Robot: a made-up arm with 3 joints.
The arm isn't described. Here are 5 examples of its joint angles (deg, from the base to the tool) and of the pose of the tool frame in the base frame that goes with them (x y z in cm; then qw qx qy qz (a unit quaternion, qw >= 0)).
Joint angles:
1: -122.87 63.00 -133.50
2: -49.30 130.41 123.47
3: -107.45 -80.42 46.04
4: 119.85 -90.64 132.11
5: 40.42 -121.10 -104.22
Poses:
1: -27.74 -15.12 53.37 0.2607 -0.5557 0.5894 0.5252
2: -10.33 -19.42 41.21 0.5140 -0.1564 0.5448 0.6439
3: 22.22 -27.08 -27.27 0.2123 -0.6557 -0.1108 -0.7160
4: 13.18 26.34 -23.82 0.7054 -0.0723 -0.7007 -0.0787
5: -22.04 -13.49 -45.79 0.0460 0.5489 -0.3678 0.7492
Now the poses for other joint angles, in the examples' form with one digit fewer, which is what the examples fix.
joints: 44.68 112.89 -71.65
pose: 21.8 58.1 16.4 0.600 0.042 0.748 -0.281
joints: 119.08 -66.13 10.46
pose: -35.3 -27.9 -22.7 0.466 0.430 -0.341 0.694
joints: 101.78 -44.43 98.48
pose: 5.6 0.7 -34.2 0.603 -0.251 -0.700 0.288
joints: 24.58 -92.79 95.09
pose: 30.0 10.0 -22.6 0.569 -0.393 -0.586 -0.423
